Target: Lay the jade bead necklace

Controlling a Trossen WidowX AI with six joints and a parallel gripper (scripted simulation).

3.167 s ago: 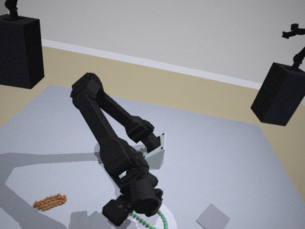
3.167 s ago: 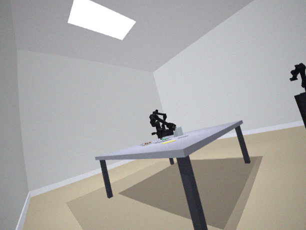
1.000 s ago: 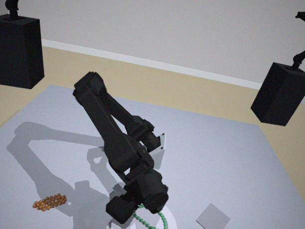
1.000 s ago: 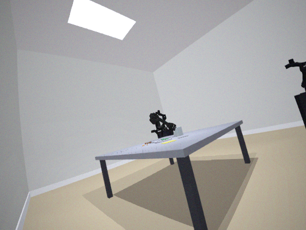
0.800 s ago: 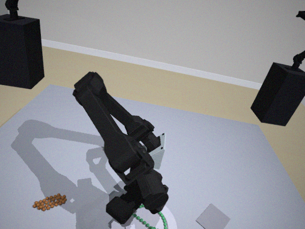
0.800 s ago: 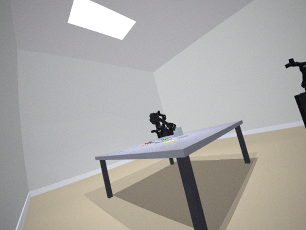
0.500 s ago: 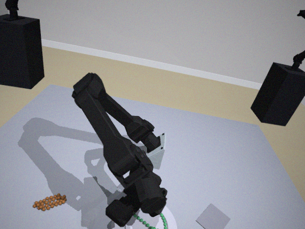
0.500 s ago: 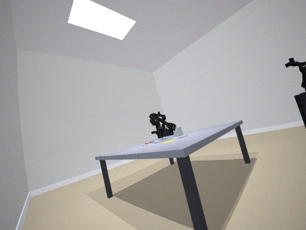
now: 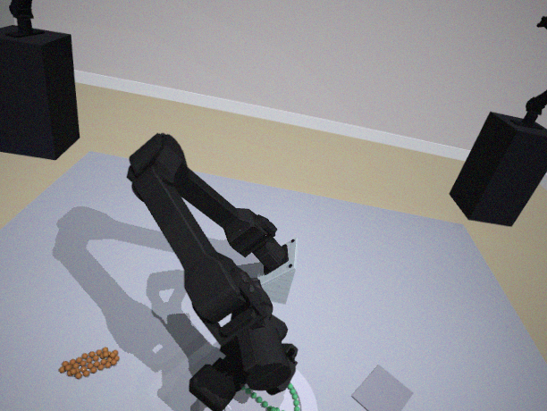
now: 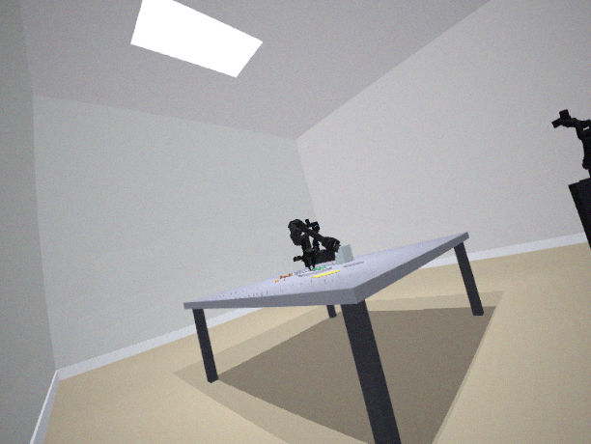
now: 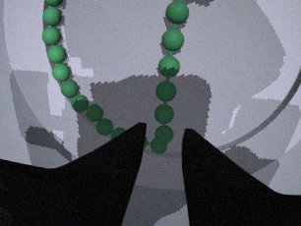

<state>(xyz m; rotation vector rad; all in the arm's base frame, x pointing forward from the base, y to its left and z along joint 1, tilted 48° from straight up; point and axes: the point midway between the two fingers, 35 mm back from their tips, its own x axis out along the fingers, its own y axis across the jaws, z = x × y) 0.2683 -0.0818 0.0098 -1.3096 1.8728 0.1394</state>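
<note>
Right now the round bead board is 4 cm to the left of my gripper tip, 3 cm ahead of it and 1 cm below it. Round my gripper tip: yellow strip: 27 cm to the left, 23 cm ahead, 1 cm below; flat grey square: 28 cm to the left, 2 cm behind, 1 cm below.
</note>
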